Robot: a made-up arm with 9 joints. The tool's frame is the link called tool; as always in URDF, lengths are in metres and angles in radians. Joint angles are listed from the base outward.
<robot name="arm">
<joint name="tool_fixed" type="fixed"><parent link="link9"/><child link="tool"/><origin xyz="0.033 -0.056 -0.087"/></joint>
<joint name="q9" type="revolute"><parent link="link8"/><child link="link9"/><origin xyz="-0.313 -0.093 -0.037"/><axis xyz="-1 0 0"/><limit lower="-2.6" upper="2.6"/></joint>
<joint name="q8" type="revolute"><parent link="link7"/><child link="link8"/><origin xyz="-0.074 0.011 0.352"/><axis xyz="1 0 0"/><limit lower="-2.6" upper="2.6"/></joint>
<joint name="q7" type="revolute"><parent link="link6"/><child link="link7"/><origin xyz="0.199 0.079 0.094"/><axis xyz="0 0 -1"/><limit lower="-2.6" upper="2.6"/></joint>
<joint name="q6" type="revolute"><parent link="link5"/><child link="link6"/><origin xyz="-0.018 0.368 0.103"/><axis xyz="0 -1 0"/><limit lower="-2.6" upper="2.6"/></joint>
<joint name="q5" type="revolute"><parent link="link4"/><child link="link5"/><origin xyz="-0.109 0.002 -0.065"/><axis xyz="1 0 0"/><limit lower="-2.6" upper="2.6"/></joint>
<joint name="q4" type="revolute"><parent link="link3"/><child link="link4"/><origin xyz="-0.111 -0.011 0.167"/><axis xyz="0 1 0"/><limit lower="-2.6" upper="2.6"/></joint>
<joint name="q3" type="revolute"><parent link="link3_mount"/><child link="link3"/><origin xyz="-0.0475 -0.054 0.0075"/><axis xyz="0 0 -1"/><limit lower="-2.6" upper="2.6"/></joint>
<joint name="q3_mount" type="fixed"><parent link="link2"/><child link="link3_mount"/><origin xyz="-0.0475 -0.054 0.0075"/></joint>
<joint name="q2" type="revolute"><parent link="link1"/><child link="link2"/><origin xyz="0.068 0.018 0.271"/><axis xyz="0 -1 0"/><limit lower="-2.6" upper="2.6"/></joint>
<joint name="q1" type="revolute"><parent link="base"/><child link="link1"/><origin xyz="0 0 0.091"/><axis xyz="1 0 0"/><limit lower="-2.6" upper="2.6"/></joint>
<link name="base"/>
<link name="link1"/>
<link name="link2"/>
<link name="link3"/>
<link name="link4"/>
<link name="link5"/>
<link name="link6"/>
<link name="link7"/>
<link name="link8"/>
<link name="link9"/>
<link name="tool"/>
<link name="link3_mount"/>
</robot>
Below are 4 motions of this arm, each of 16 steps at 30 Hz.
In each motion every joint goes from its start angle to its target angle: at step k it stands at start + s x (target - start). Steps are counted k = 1, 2, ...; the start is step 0. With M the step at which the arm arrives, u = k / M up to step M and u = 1 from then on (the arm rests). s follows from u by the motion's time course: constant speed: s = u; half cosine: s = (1 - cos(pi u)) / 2; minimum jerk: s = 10 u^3 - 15 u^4 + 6 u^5.
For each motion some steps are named. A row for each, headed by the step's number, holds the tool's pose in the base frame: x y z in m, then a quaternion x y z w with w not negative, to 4 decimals.
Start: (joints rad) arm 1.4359 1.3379 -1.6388 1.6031 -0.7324 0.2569 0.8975 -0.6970 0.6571
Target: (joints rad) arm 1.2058 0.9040 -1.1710 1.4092 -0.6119 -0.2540 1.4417 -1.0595 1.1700
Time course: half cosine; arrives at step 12
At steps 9, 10, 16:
9: -0.7074 0.5365 0.0876 -0.8819 0.2488 -0.3382 0.2145
10: -0.6916 0.5441 0.1223 -0.8878 0.2796 -0.3183 0.1799
16: -0.6762 0.5502 0.1501 -0.8918 0.3044 -0.2998 0.1489

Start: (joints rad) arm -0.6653 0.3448 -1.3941 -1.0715 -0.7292 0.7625 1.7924 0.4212 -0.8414
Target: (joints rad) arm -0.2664 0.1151 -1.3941 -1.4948 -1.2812 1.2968 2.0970 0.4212 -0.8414
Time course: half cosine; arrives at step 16
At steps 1, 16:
1: -0.8623 0.0126 -0.0379 0.8757 -0.2721 0.3277 0.2275
16: -0.6384 0.5071 -0.0300 -0.8183 0.3642 -0.2763 0.3485

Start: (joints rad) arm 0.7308 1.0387 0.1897 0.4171 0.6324 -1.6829 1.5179 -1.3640 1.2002
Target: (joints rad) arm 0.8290 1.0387 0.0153 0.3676 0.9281 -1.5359 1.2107 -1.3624 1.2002
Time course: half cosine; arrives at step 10
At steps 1, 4, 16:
1: 0.0691 -0.1922 1.0527 -0.7197 0.3160 0.4996 0.3642
4: -0.0175 -0.3061 1.0422 -0.7229 0.2431 0.4821 0.4312
16: -0.1676 -0.5344 0.9531 -0.7079 0.0802 0.4373 0.5488

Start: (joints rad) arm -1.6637 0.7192 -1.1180 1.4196 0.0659 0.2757 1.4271 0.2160 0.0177
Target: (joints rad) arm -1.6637 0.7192 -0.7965 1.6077 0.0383 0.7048 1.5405 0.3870 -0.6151
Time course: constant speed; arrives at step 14
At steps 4, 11, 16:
4: -0.6478 0.1069 -0.4326 -0.7949 -0.3759 -0.0747 0.4705
11: -0.5457 0.1466 -0.5417 -0.6066 -0.4494 -0.0185 0.6555
16: -0.4968 0.1765 -0.5865 -0.5116 -0.4783 0.0139 0.7137

